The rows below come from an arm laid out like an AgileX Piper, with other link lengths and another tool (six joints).
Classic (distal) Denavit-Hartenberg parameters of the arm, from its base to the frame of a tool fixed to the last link. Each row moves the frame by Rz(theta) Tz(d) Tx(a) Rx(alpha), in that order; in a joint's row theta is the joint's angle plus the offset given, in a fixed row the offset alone. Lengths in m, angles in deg.
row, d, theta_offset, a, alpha
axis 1, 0.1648, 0, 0, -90
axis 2, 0, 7.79, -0.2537, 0
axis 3, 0, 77.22, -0.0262, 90
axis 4, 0.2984, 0, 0, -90
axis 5, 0, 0, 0, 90
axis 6, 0.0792, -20.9, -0.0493, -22
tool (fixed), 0.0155, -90, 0, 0
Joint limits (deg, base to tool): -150..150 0..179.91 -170..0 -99.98..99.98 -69.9..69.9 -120..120
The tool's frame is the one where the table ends.
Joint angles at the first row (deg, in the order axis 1, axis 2, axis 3, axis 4, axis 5, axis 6):
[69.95, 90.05, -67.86, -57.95, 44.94, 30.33]
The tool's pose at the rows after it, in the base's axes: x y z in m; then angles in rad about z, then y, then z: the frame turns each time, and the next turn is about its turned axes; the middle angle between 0 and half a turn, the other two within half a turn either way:
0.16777 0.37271 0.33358 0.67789 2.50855 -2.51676
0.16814 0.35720 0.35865 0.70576 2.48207 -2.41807
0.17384 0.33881 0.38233 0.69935 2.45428 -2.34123
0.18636 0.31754 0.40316 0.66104 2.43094 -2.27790
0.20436 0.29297 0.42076 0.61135 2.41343 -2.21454
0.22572 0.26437 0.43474 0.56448 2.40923 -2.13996
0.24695 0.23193 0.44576 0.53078 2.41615 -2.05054
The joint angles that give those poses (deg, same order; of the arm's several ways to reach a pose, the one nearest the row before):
[69.95, 86.29, -67.86, -54.86, 46.96, 30.82]
[69.50, 82.41, -67.96, -52.58, 49.12, 31.35]
[68.19, 78.93, -68.43, -50.98, 51.66, 31.90]
[65.62, 76.15, -69.30, -49.70, 54.31, 32.43]
[61.58, 73.92, -70.28, -48.09, 56.27, 32.53]
[56.06, 72.09, -71.28, -45.17, 57.58, 31.70]
[49.40, 70.45, -72.19, -40.79, 58.41, 29.83]

